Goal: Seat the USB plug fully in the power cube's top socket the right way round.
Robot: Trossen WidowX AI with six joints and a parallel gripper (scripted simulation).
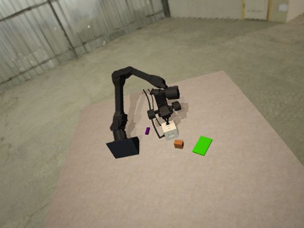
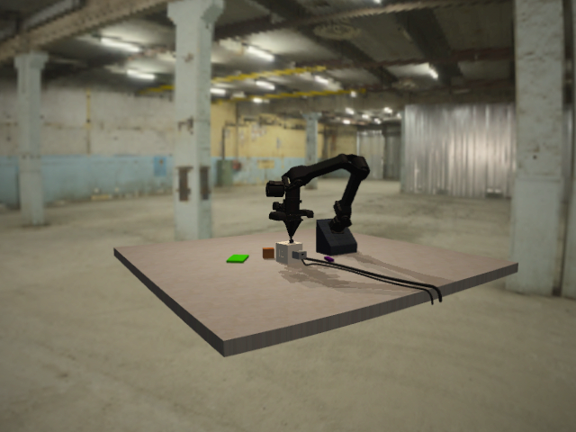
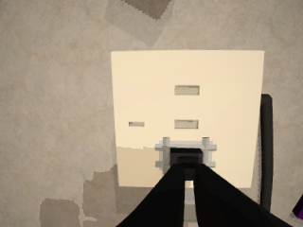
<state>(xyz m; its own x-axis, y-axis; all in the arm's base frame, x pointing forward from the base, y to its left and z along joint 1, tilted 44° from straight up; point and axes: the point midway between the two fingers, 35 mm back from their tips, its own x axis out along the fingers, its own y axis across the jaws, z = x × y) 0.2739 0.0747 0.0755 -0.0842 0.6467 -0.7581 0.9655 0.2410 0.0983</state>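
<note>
Now: gripper tip 10 mm above the dark USB plug. The rest, counted from my gripper tip: orange block: 50 mm ahead, 110 mm to the right, 80 mm below; small purple piece: 150 mm behind, 40 mm to the left, 100 mm below; green flat card: 180 mm ahead, 130 mm to the right, 100 mm below.
</note>
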